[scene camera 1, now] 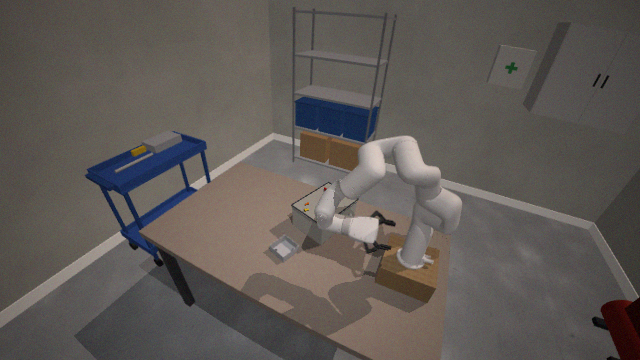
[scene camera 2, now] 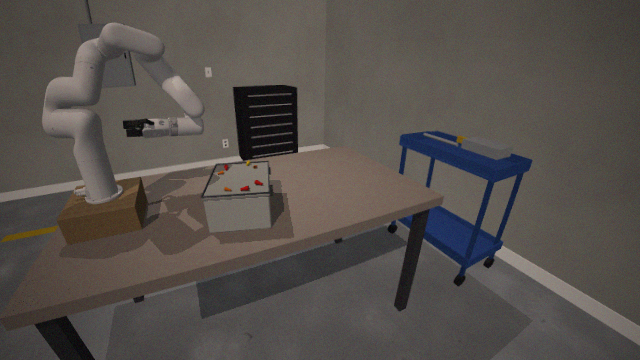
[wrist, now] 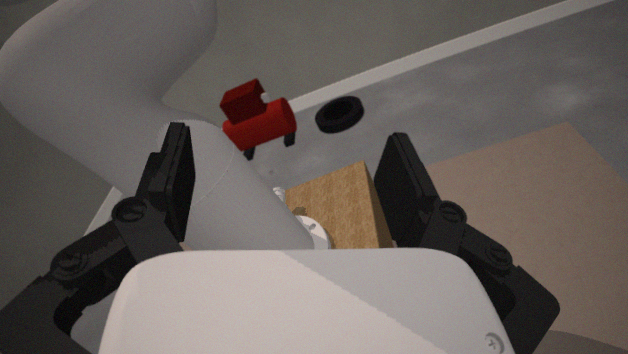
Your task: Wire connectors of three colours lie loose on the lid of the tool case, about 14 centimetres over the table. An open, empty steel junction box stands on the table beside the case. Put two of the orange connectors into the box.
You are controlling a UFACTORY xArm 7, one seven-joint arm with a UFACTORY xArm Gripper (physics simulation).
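Frame: origin at the arm's base, x ahead, y left, z up, level; metres.
Where they show: gripper, fingertip midpoint: (scene camera 1: 393, 236) (scene camera 2: 124, 129) (wrist: 290, 152); arm's base, link origin: (scene camera 1: 410, 258) (scene camera 2: 104, 194).
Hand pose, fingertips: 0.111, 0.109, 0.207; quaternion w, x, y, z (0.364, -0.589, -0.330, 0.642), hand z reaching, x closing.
Observation:
Each offset is from my fingertips to the centre of the thing, as dx, dy, dz. Level surfaces: height alone.
The tool case {+0.361, -0.290, -0.241} (scene camera 1: 302, 220) (scene camera 2: 240, 214) stands on the table. On its pale lid lie orange connectors {+0.302, -0.223, -0.168} (scene camera 2: 221, 173) {+0.288, -0.380, -0.168} (scene camera 2: 227, 189), another small orange one {+0.440, -0.227, -0.168} (scene camera 1: 307, 204) (scene camera 2: 255, 166), red connectors {+0.333, -0.185, -0.166} (scene camera 2: 226, 167) {+0.338, -0.407, -0.166} (scene camera 2: 244, 188) {+0.395, -0.389, -0.166} (scene camera 2: 258, 183) and a yellow connector {+0.424, -0.183, -0.167} (scene camera 1: 306, 210) (scene camera 2: 248, 163). The open steel junction box {+0.466, -0.012, -0.293} (scene camera 1: 276, 254) stands beside the case in scene view 1, with no connector visible inside; it does not show in scene view 2. My gripper (scene camera 1: 391, 235) (scene camera 2: 127, 128) (wrist: 290, 152) is open and empty, pointing sideways toward the arm's base, above the table and away from the case.
The arm's base stands on a wooden block (scene camera 1: 407, 280) (scene camera 2: 102, 217) (wrist: 345, 210) on the table {dz -0.313} (scene camera 1: 215, 210) (scene camera 2: 330, 190). A blue cart (scene camera 1: 150, 172) (scene camera 2: 492, 170) stands beyond the table's end. A shelf rack (scene camera 1: 294, 75) and a black drawer cabinet (scene camera 2: 267, 120) stand farther off.

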